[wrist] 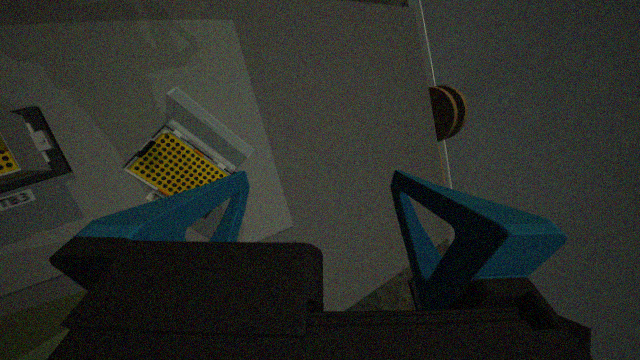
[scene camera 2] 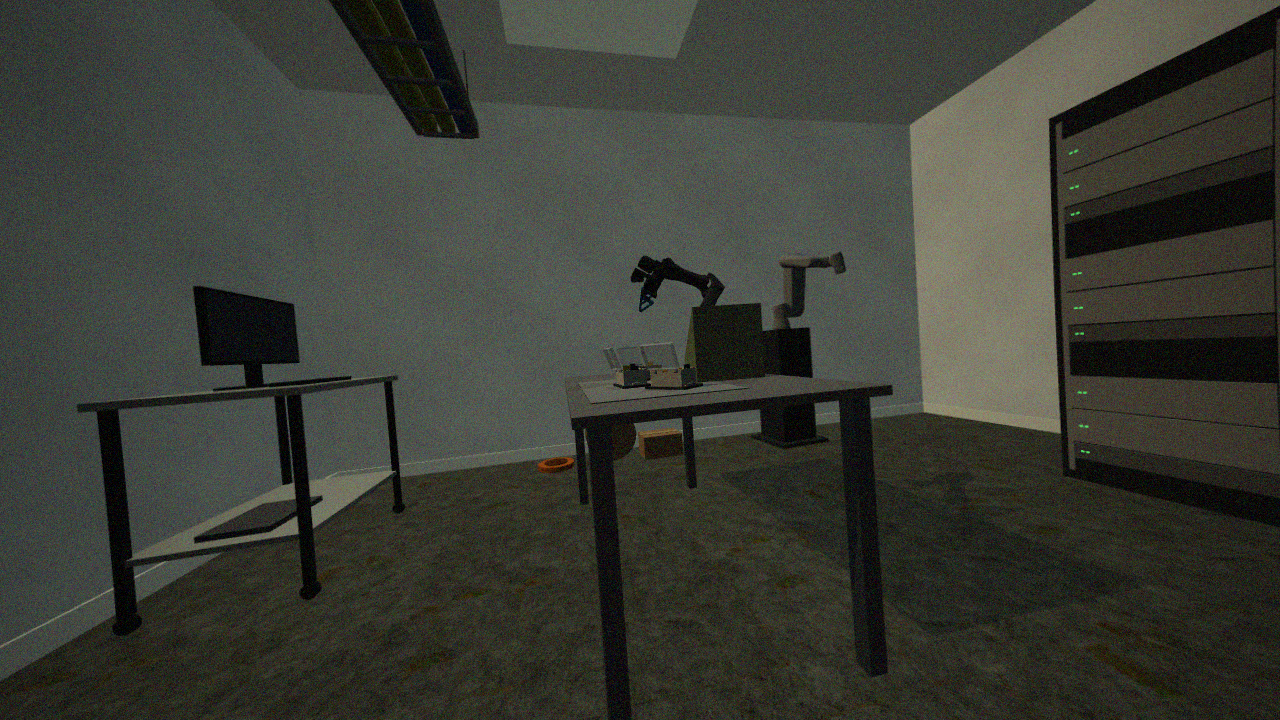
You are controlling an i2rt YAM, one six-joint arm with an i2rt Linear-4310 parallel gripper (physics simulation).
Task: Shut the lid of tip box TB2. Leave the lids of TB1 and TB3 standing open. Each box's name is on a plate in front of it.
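Frame: origin at the arm's base, x ahead, y left, z up, level; centimetres.
Seen in the pictures: gripper, fingertip midpoint: [wrist: 319, 178] [scene camera 2: 640, 307]; arm's base, origin of the base link: [scene camera 2: 715, 334].
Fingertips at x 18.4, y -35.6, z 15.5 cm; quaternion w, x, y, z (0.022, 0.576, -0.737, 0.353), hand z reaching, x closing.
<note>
Offsets run from my fingertips to a thing's top centre. "spot": to the spot under its first point. Level surfaces: height alone.
My gripper [scene camera 2: 646, 301] [wrist: 319, 178] is open and empty, high above the table. In the wrist view, box TB1 @[dx +4.7, dy +10.8, dz -24.9 cm] [wrist: 177, 162] holds a yellow rack, and its clear lid [wrist: 210, 122] stands open. It lies left of the gap between the fingertips, partly behind the left finger, which hides most of its name plate. Part of box TB3 @[spot: dx +13.8, dy +26.4, dz -31.5 cm] [wrist: 52, 155] shows at the left edge, with its name plate @[spot: dx +9.3, dy +33.1, dz -32.1 cm] [wrist: 17, 200]; its lid position cannot be told there. TB2 does not show in the wrist view. In the scene view, small boxes @[spot: dx +9.6, dy +58.1, dz -28.7 cm] [scene camera 2: 673, 377] with raised clear lids @[spot: dx +13.3, dy +58.8, dz -21.5 cm] [scene camera 2: 661, 355] stand on the table; their names are unreadable.
The boxes stand on a pale mat @[dz -32.4 cm] [scene camera 2: 597, 392] [wrist: 265, 190] on the dark table @[dz -32.7 cm] [scene camera 2: 796, 388]. A green block [scene camera 2: 726, 342] stands behind the table, near the arm's base. Another arm [scene camera 2: 793, 286] stands on a dark pedestal farther right. A side table with a monitor [scene camera 2: 246, 326] is at the left.
</note>
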